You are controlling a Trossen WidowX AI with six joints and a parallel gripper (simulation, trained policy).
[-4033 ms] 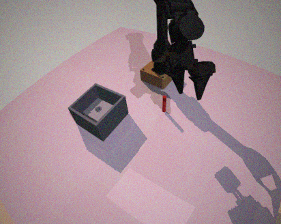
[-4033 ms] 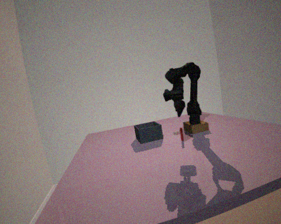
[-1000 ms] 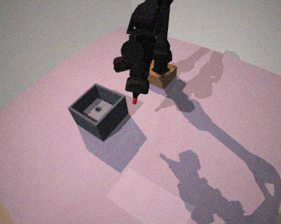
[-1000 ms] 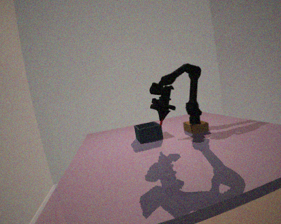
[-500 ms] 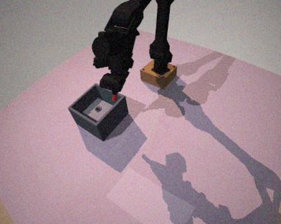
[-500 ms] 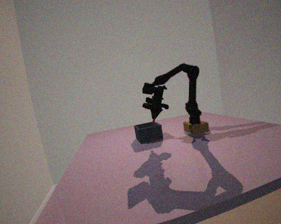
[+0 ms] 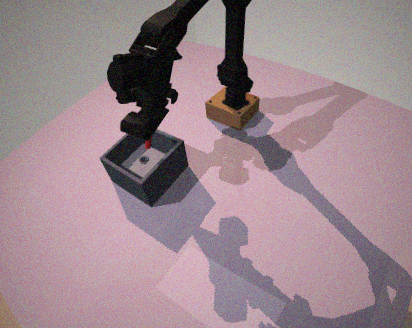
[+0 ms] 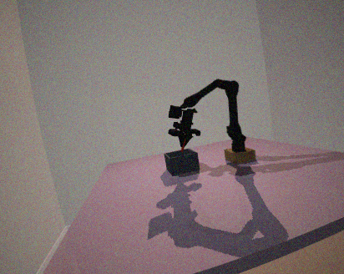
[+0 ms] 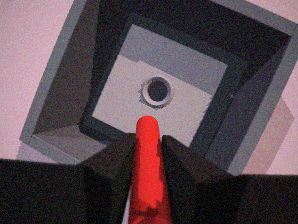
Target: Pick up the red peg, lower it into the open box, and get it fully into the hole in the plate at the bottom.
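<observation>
Right now my gripper tip is 10 mm past the red peg and 10 mm below it. Round my gripper tip: dark box: 20 mm ahead, 20 mm to the right, 110 mm below; grey plate: 20 mm ahead, 20 mm to the right, 90 mm below.
</observation>
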